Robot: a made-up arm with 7 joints.
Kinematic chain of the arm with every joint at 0, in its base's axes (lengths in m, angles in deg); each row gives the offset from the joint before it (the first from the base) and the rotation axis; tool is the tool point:
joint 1: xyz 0 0 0.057 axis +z
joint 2: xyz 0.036 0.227 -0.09 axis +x
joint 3: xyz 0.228 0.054 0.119 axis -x
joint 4: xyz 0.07 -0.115 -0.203 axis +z
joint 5: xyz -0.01 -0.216 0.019 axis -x
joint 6: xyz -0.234 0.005 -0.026 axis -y
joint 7: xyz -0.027 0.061 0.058 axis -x
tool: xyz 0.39 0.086 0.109
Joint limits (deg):
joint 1: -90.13..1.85
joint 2: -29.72..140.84
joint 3: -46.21..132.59
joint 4: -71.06..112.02
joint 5: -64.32..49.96
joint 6: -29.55..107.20
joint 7: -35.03..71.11
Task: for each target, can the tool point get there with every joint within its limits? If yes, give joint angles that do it. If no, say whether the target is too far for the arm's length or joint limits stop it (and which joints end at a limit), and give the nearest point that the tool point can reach.
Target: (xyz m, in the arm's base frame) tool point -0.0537 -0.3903 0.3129
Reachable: yes | joints -82.24 79.20 116.81 -8.35 -50.52 15.70 33.99
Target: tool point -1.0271 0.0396 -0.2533
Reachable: no: joint limits stop it (at a limit: joint 1, joint 5, joint 6, joint 7) | nearest point -0.6487 -0.1002 -0.1868 | short by 0.409 m
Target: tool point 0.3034 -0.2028 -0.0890
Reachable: yes | joints -45.79 101.74 14.95 40.39 8.81 24.45 24.71
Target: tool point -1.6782 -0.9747 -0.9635
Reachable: no: too far | nearest point -0.5759 -0.5553 -0.4250 | short by 1.297 m
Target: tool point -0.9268 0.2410 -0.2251
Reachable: no: joint limits stop it (at a limit: joint 1, joint 5, joint 6, joint 7) | nearest point -0.5887 0.0276 -0.1688 | short by 0.404 m
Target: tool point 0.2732 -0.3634 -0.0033
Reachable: yes | joints -15.35 105.91 97.27 -13.46 -41.94 9.93 -1.97
